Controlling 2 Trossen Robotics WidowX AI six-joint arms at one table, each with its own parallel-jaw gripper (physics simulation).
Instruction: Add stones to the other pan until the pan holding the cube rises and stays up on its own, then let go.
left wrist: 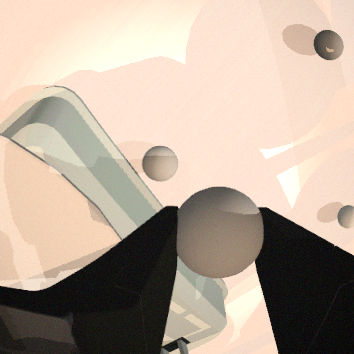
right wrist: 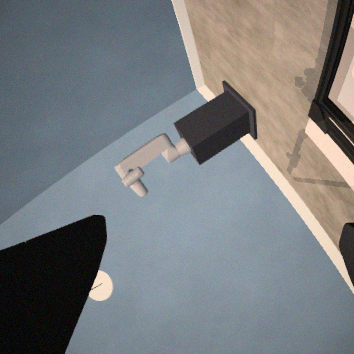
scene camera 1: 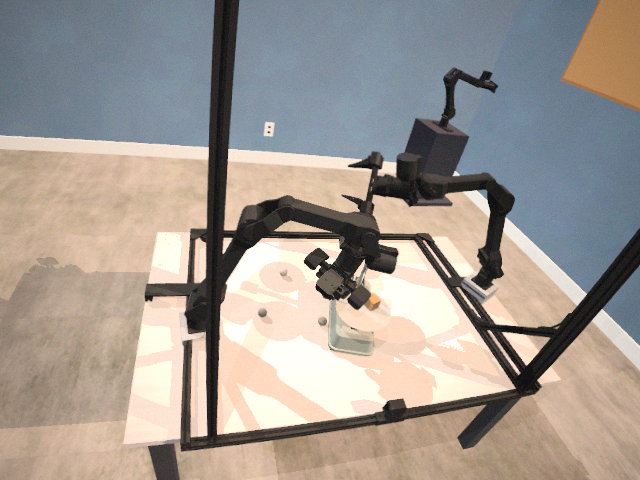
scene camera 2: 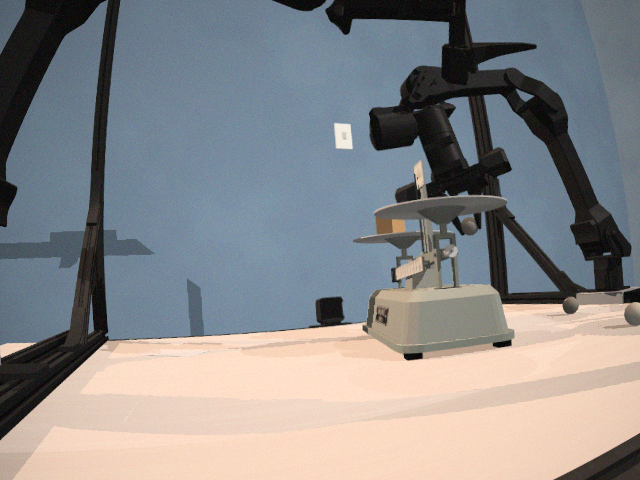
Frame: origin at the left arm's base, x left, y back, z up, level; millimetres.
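Seen in the pictures: left gripper, fingertip midpoint: (left wrist: 215,218) (scene camera 2: 471,232); right gripper, fingertip midpoint: (right wrist: 230,233) (scene camera 1: 344,180) (scene camera 2: 539,3); left arm's base, origin of the base link: (scene camera 1: 199,323) (scene camera 2: 609,290); right arm's base, origin of the base link: (scene camera 1: 481,282).
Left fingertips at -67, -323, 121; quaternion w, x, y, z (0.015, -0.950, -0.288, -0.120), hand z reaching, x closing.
Note:
Pixels of each thing's top centre, then the offset from my left fingertips to it, as dx, dy, dz. "pt": a spot on its surface instead.
- balance, middle of its top: (scene camera 2: 412,163) (scene camera 1: 370,261) +21, -121, +90
- pan, surface spot: (scene camera 2: 390,238) pt -63, -109, -1
- low with the orange cube, middle of its top: (scene camera 2: 389,216) (scene camera 1: 373,298) -60, -109, +31
- round grey stone, middle of its top: (left wrist: 234,260) (scene camera 2: 468,217) -3, +0, +23
- balance's upright pointer, surface spot: (scene camera 2: 419,178) pt +25, -117, +68
The balance (scene camera 1: 353,345) (scene camera 2: 439,316) has one pan (scene camera 2: 390,238) low with the orange cube (scene camera 1: 372,301) (scene camera 2: 389,225) on it. The other pan (scene camera 1: 361,319) (scene camera 2: 439,207) (left wrist: 55,215) stands higher; no stone shows on it. My left gripper (scene camera 2: 469,221) (left wrist: 215,218) is shut on a round grey stone (scene camera 2: 469,226) (left wrist: 220,232). In scene camera 2 this stone appears below the raised pan's right rim; scene camera 1 hides it behind the gripper. My right gripper (scene camera 1: 348,180) (right wrist: 230,233) is open and empty, high over the table's back.
Three loose stones lie on the table: one (scene camera 1: 322,320) (left wrist: 160,163) beside the balance base, one (scene camera 1: 262,312) (left wrist: 328,45) farther left, one (scene camera 1: 283,272) (left wrist: 346,216) farther back. The balance's upright pointer (scene camera 2: 419,178) rises beside the left gripper. A black frame (scene camera 1: 310,427) borders the table.

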